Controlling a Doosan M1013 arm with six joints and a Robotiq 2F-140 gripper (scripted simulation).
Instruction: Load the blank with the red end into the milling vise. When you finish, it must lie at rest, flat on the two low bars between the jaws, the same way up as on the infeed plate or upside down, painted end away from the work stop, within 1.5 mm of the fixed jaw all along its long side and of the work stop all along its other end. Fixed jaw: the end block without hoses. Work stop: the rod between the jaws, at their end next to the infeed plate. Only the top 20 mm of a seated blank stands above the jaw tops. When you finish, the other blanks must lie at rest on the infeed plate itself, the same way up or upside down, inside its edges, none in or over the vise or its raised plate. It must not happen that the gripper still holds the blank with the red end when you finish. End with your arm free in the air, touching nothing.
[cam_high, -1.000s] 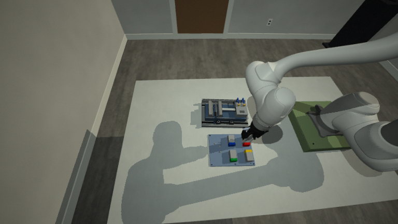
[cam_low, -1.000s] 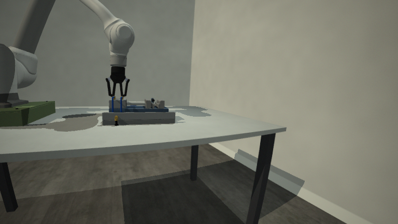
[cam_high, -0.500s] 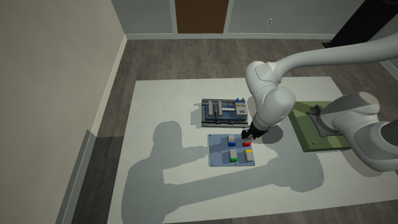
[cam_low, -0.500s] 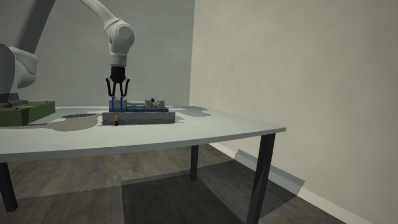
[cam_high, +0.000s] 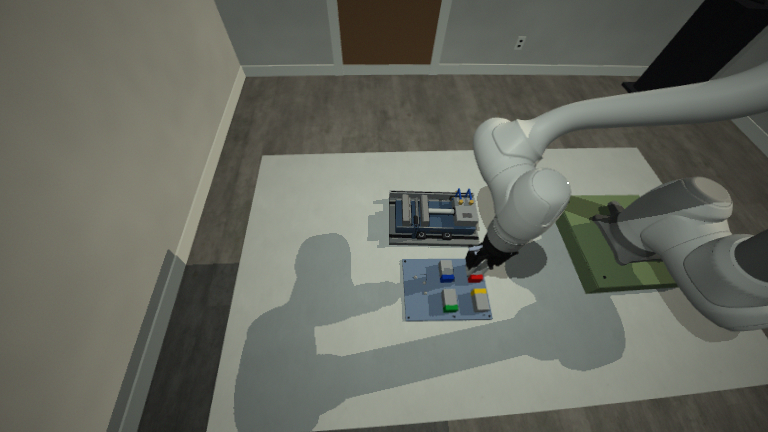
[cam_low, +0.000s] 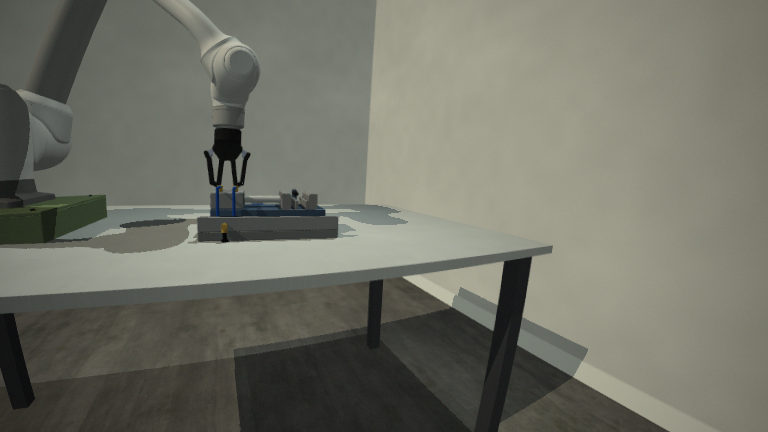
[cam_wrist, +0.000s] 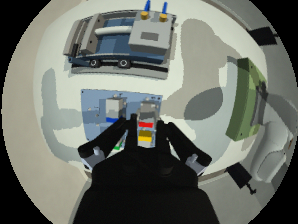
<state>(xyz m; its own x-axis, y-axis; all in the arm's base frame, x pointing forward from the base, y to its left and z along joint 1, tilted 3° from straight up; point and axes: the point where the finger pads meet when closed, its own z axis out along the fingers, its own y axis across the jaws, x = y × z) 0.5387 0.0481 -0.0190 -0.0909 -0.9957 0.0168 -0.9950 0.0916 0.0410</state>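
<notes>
My hand is 9 cm short of the blue-ended blank, 1 cm to the left of it and 3 cm above it. The rest, counted from my hand: yellow-ended blank (1 cm ahead, 9 cm to the left, 3 cm below); red-ended blank (3 cm below); green-ended blank (10 cm ahead, 8 cm to the left, 3 cm below).
</notes>
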